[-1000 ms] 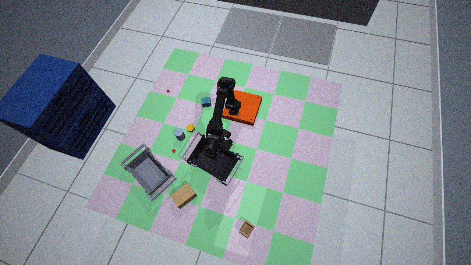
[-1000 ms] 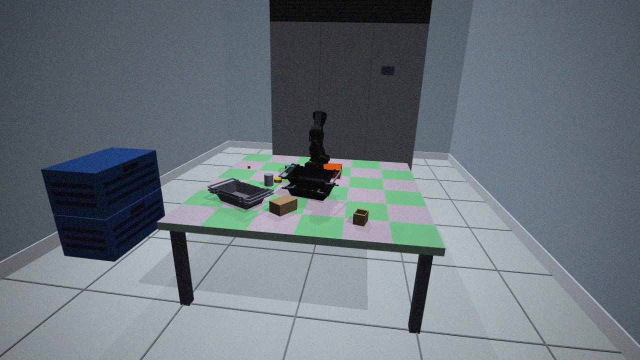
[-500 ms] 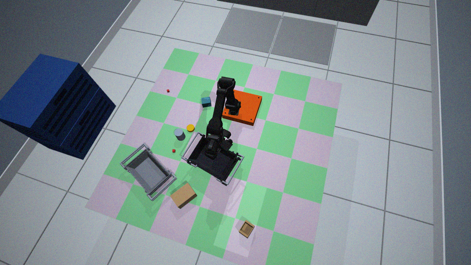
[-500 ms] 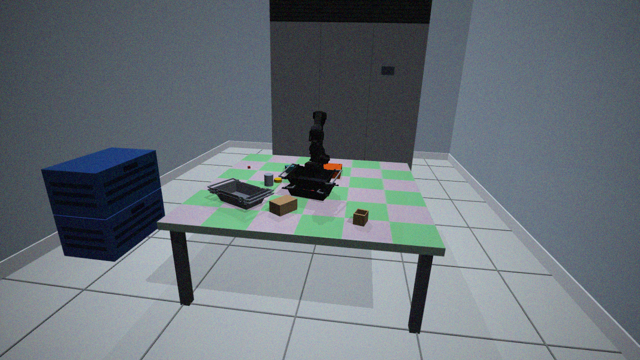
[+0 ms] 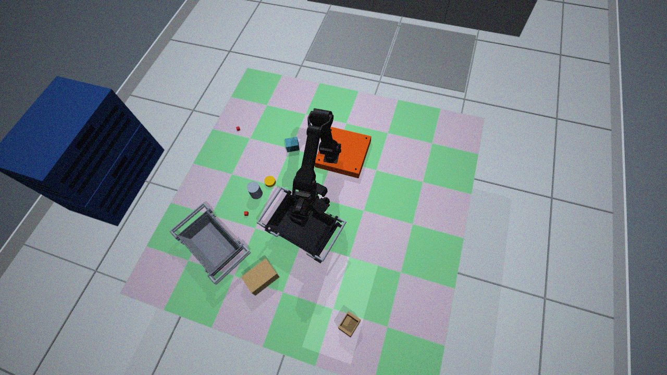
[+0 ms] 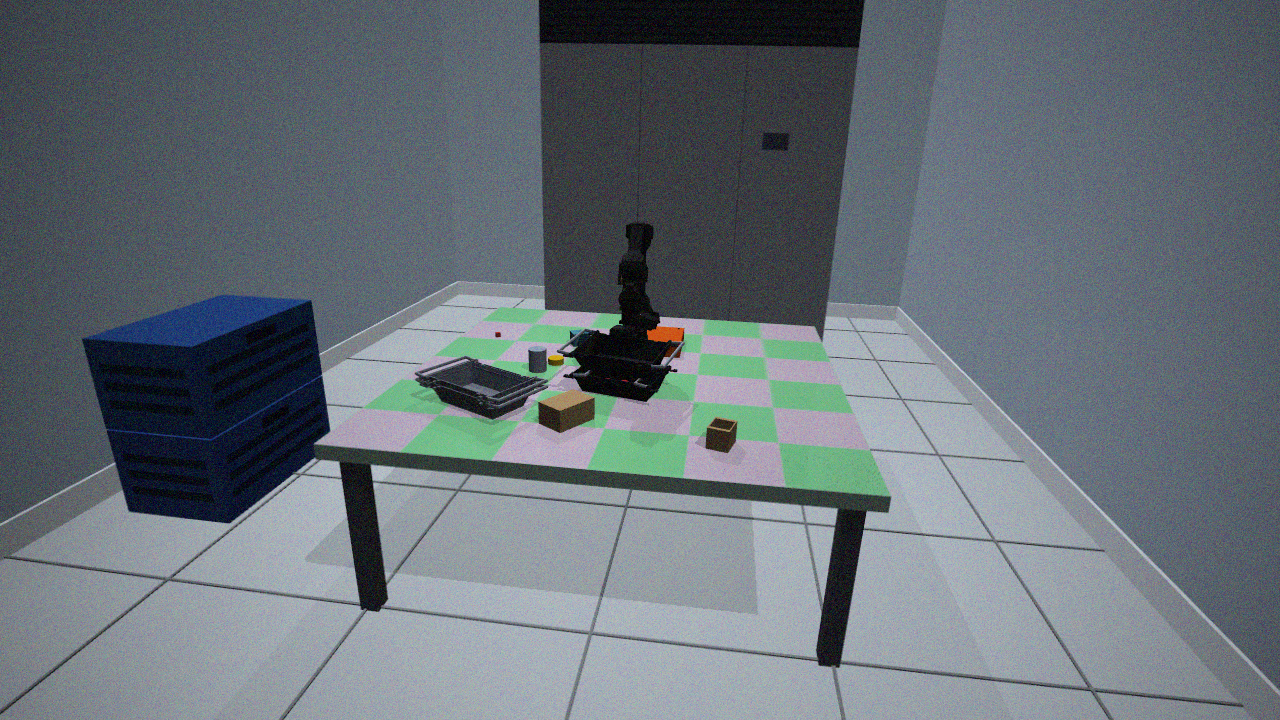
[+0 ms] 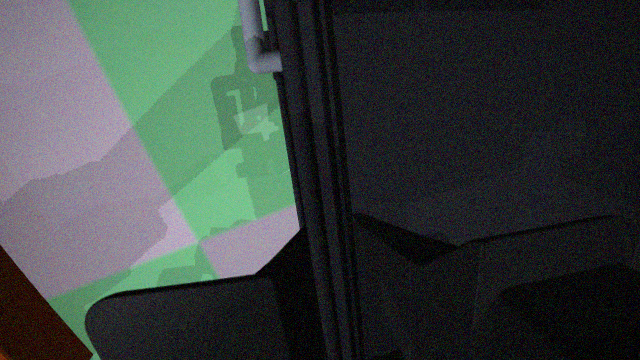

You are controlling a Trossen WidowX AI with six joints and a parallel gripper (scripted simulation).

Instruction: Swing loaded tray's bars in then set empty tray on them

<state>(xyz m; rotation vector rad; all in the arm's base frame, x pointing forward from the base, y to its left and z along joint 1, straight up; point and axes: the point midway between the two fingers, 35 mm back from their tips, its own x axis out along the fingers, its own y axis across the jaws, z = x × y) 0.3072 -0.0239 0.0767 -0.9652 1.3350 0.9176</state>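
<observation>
Right now my gripper tip is 6 cm short of the black tray, 3 cm below it and 2 cm to the left of it. From my gripper tip the other things lie so: grey cylinder 29 cm to the right, 8 cm behind, 5 cm below; then red block 30 cm to the right, 8 cm below, 2 cm ahead; then yellow disc 24 cm to the right, 15 cm behind, 8 cm below.
</observation>
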